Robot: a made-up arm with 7 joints. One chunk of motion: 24 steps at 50 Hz.
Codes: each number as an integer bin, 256 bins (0 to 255) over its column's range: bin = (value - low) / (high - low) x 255, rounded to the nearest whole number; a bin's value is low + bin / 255 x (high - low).
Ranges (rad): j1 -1.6..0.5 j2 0..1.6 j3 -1.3..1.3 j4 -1.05..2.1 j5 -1.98..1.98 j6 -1.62..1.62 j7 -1.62..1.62
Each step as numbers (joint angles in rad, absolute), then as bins.
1 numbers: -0.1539 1.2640 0.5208 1.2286 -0.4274 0.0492 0.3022
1 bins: 176 201 179 184 100 131 151
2 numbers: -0.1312 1.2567 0.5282 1.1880 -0.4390 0.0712 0.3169
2 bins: 178 200 179 181 99 133 152
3 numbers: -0.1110 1.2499 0.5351 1.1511 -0.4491 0.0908 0.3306
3 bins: 181 199 180 178 99 135 154
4 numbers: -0.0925 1.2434 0.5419 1.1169 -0.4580 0.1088 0.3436
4 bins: 183 198 181 175 98 136 155
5 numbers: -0.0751 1.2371 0.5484 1.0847 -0.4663 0.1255 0.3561
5 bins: 185 197 181 173 97 137 156
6 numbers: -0.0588 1.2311 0.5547 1.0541 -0.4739 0.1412 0.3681
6 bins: 187 196 182 170 97 139 156
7 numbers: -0.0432 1.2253 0.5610 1.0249 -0.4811 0.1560 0.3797
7 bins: 189 195 183 168 97 140 157
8 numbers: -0.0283 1.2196 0.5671 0.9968 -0.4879 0.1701 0.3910
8 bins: 191 194 183 166 96 141 158
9 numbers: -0.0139 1.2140 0.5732 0.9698 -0.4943 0.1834 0.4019
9 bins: 193 193 184 164 96 142 159
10 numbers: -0.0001 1.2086 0.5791 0.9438 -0.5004 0.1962 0.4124
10 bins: 194 193 184 161 95 143 160
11 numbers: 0.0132 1.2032 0.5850 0.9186 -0.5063 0.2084 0.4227
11 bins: 196 192 185 159 95 144 161
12 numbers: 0.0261 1.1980 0.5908 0.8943 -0.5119 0.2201 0.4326
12 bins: 197 191 185 157 95 145 162
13 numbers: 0.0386 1.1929 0.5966 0.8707 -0.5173 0.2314 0.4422
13 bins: 199 190 186 155 94 146 162
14 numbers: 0.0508 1.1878 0.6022 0.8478 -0.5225 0.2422 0.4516
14 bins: 200 189 187 154 94 147 163
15 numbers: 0.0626 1.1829 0.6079 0.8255 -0.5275 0.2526 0.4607
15 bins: 202 189 187 152 94 147 164
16 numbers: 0.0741 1.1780 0.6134 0.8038 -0.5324 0.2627 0.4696
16 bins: 203 188 188 150 93 148 164
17 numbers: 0.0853 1.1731 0.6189 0.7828 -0.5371 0.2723 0.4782
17 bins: 205 187 188 148 93 149 165
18 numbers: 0.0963 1.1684 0.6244 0.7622 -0.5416 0.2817 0.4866
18 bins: 206 186 189 147 93 150 166
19 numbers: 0.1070 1.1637 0.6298 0.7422 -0.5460 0.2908 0.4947
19 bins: 207 185 189 145 92 150 166
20 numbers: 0.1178 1.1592 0.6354 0.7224 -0.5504 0.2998 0.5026
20 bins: 209 185 190 143 92 151 167
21 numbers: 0.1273 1.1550 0.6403 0.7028 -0.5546 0.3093 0.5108
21 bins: 210 184 190 142 92 152 168
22 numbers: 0.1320 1.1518 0.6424 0.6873 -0.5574 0.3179 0.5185
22 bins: 210 184 191 141 92 153 168
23 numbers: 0.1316 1.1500 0.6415 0.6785 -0.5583 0.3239 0.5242
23 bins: 210 183 190 140 92 153 169
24 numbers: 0.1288 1.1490 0.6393 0.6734 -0.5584 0.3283 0.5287
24 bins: 210 183 190 140 92 153 169
